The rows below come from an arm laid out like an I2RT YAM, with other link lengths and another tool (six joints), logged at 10 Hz.
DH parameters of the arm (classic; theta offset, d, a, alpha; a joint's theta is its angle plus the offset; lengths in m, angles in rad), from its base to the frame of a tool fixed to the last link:
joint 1: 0 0.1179 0.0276 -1.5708
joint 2: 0 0 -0.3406 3.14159
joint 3: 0.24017 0 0.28 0
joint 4: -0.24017 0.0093 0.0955 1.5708
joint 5: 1.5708 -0.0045 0 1.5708
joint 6: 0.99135 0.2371 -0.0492 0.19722
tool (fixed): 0 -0.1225 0 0
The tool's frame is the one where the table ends.
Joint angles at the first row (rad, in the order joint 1, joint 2, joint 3, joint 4, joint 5, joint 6):
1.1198 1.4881 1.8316 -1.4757 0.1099 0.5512
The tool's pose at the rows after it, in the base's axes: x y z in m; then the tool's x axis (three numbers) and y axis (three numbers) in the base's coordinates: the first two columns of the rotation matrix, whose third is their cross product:
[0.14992, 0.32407, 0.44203, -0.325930, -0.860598, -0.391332, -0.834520, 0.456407, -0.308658]
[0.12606, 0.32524, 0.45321, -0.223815, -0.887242, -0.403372, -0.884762, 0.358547, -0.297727]
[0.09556, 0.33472, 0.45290, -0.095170, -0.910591, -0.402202, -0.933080, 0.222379, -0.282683]
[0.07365, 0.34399, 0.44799, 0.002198, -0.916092, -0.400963, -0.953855, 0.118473, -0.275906]
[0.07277, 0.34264, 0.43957, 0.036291, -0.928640, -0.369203, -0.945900, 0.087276, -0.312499]
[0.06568, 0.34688, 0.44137, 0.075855, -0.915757, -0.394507, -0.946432, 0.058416, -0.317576]
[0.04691, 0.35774, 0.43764, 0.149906, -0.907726, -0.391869, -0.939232, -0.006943, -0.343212]
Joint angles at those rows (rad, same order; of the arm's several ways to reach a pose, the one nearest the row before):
1.1221 1.4742 1.8478 -1.5321 0.1105 0.4992
1.1616 1.4664 1.8816 -1.5558 0.0676 0.4309
1.2277 1.4703 1.8837 -1.5554 0.0185 0.3609
1.2795 1.4766 1.8680 -1.5364 -0.0115 0.3110
1.2888 1.4773 1.8509 -1.5410 0.0225 0.2818
1.3061 1.4689 1.8355 -1.5047 0.0131 0.2613
1.3698 1.4812 1.8301 -1.4800 0.0345 0.2449

